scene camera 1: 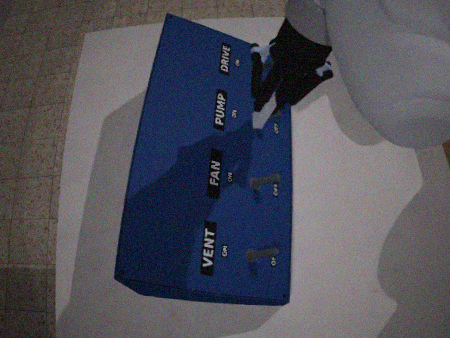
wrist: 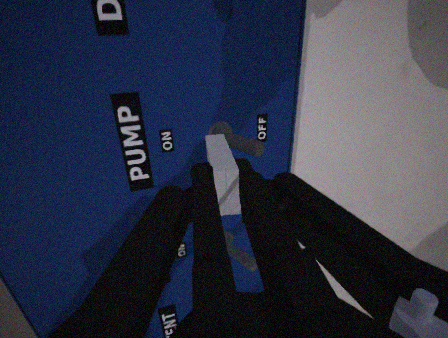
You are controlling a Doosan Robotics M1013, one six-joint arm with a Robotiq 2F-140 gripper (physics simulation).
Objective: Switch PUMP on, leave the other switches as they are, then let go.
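Places are measured from the arm's base along level axes (x right, y ahead, z up), in metres.
Pixels of known places: gripper, fingertip midpoint: [scene camera 1: 256, 121] [wrist: 215, 151].
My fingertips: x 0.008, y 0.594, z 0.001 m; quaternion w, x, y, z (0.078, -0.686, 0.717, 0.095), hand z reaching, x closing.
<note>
Ahead of a thing's pixels: the offset from my fingertips to its top centre. "pt": to the spot under its first point. Level surfaces: height alone.
The blue switch panel [scene camera 1: 165, 100] [wrist: 50, 100] lies on a pale surface. In the wrist view the PUMP switch @[dx +0.008, dy -0.020, dz +0.021 m] [wrist: 245, 142] leans toward its OFF label @[pt dx +0.008, dy -0.039, dz -0.034 m] [wrist: 262, 127]; in the scene view the gripper mostly hides it. The FAN switch @[dx -0.111, dy -0.009, dz +0.021 m] [scene camera 1: 265, 181] [wrist: 242, 255] and the VENT switch @[dx -0.231, dy +0.002, dz +0.021 m] [scene camera 1: 262, 254] also lean toward OFF. The DRIVE switch is hidden behind the gripper in the scene view. My gripper [scene camera 1: 261, 119] [wrist: 215, 151] is shut and empty. Its pale fingertips are beside the base of the PUMP lever, on its ON side; contact cannot be told.
The PUMP label @[dx +0.016, dy +0.062, dz +0.019 m] [scene camera 1: 220, 110] [wrist: 131, 141] and its ON label @[pt dx +0.014, dy +0.038, dz +0.003 m] [scene camera 1: 234, 113] [wrist: 167, 140] are left of the fingertips. The DRIVE label @[dx +0.135, dy +0.051, dz +0.019 m] [scene camera 1: 225, 59] is farther up the panel. The pale surface @[dz -0.109 m] [scene camera 1: 345, 210] [wrist: 350, 125] extends beyond the panel's right edge, and a tiled floor [scene camera 1: 30, 125] shows at the left.
</note>
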